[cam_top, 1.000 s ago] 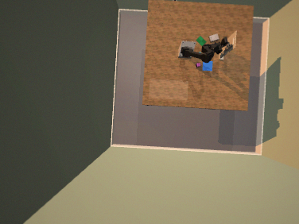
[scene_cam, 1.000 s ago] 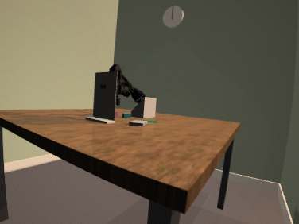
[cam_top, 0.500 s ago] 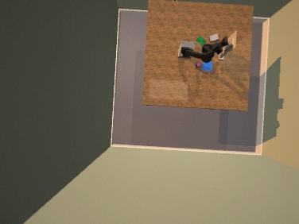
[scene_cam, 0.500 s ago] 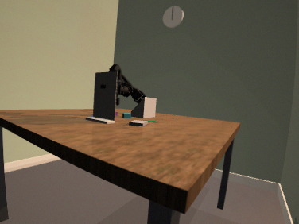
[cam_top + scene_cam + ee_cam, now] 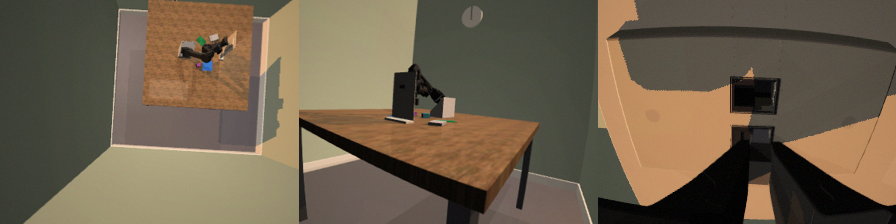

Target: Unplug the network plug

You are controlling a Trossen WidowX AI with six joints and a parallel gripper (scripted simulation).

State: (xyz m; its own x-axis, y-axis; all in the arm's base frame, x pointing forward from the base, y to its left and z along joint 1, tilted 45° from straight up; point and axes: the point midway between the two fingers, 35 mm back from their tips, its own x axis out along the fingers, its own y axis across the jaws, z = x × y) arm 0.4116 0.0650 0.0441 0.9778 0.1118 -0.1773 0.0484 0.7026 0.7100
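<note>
Now: the blue marked square 180 mm below my gripper tip, 160 mm to the right of it and 120 mm behind it. Also, from my gripper tip: upright panel: 60 mm below, 30 mm ahead, 10 mm to the right; grey block: 180 mm to the left, 170 mm below, 60 mm behind; grey network plug: 10 mm ahead.
</note>
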